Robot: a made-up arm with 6 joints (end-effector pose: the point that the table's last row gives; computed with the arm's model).
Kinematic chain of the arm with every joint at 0, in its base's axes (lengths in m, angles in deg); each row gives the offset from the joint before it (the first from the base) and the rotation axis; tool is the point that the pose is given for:
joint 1: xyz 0 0 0.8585 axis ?
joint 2: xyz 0.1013 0 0 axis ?
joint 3: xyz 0 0 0.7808 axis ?
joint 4: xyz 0 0 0.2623 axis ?
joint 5: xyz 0.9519 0 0 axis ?
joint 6: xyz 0.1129 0 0 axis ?
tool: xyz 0 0 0
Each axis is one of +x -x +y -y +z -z.
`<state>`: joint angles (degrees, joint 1 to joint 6).
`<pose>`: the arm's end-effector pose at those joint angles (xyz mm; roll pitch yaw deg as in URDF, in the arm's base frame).
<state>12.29 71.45 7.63 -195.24 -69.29 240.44</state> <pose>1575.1 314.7 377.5 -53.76 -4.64 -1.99</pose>
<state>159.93 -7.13 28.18 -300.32 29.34 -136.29</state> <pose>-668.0 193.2 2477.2 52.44 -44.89 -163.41</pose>
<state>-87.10 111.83 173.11 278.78 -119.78 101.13</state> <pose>149.3 -1033.4 1472.6 -67.89 29.95 11.03</pose>
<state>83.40 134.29 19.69 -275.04 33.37 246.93</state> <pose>-7.6 472.2 -749.4 154.52 51.21 -157.60</pose>
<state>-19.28 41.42 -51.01 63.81 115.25 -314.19</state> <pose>867.2 -206.3 528.0 -43.42 -24.16 43.53</pose>
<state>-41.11 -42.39 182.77 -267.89 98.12 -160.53</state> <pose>-606.2 677.2 589.5 -154.21 -7.23 44.63</pose>
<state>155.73 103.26 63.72 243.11 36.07 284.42</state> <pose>-1628.9 799.5 194.4 157.89 46.05 106.56</pose>
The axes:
joint 1: +z
joint 2: +y
joint 3: -y
joint 4: -x
joint 5: -y
joint 6: -x

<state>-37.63 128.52 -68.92 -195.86 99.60 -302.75</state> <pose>-159.2 161.2 503.8 92.58 -58.75 -6.34</pose>
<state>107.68 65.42 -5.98 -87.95 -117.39 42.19</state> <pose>-503.5 1249.7 412.8 117.18 -25.21 -151.05</pose>
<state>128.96 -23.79 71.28 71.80 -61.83 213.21</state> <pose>408.5 -354.9 2553.8 152.33 -29.64 54.48</pose>
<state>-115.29 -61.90 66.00 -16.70 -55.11 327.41</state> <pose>600.3 1208.2 1921.7 2.99 -69.06 -74.02</pose>
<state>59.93 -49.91 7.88 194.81 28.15 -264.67</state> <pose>-45.3 -105.4 2363.3 75.60 -30.19 51.91</pose>
